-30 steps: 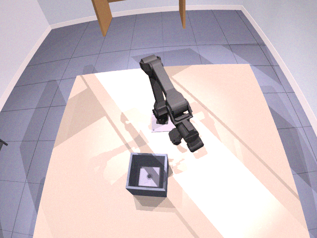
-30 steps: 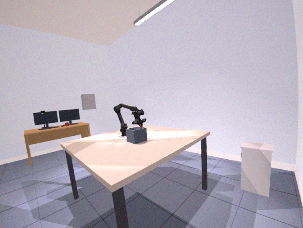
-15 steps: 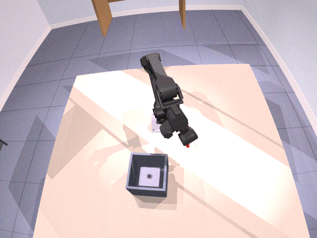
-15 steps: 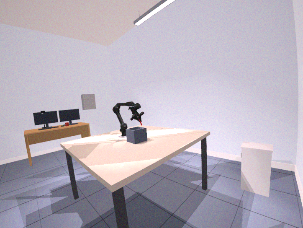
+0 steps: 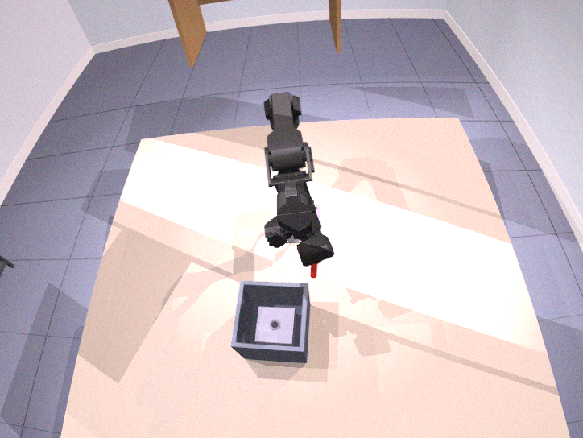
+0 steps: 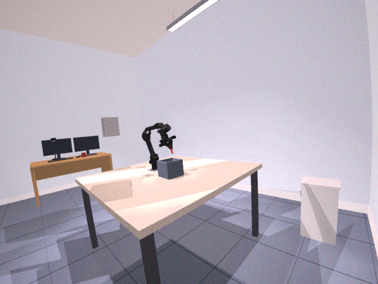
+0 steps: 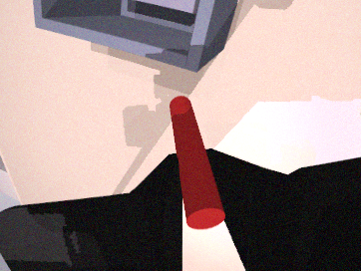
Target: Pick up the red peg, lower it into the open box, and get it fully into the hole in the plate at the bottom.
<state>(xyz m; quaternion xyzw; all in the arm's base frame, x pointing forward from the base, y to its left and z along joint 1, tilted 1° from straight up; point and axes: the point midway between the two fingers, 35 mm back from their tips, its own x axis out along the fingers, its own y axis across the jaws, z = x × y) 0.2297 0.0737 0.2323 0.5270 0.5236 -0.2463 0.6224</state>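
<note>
Now: the plate 16 cm below my gripper tip, 11 cm ahead of it and 10 cm to the right of it. Round my gripper tip: red peg: 1 cm to the right.
</note>
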